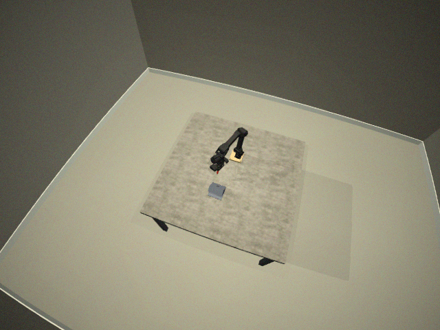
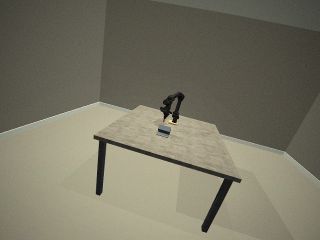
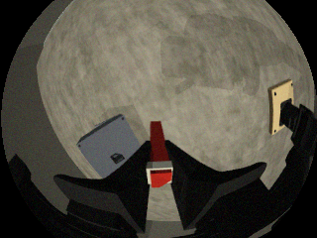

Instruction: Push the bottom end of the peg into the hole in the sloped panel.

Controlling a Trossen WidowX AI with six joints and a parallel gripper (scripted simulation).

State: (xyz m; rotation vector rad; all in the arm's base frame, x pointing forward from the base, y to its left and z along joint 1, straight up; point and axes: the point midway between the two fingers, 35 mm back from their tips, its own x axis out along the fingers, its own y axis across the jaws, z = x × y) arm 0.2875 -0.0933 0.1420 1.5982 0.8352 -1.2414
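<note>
Now: the grey sloped panel 14 cm ahead of my gripper tip, 8 cm below it and 5 cm to the left of it. Round my gripper tip: red peg (2 cm above).
</note>
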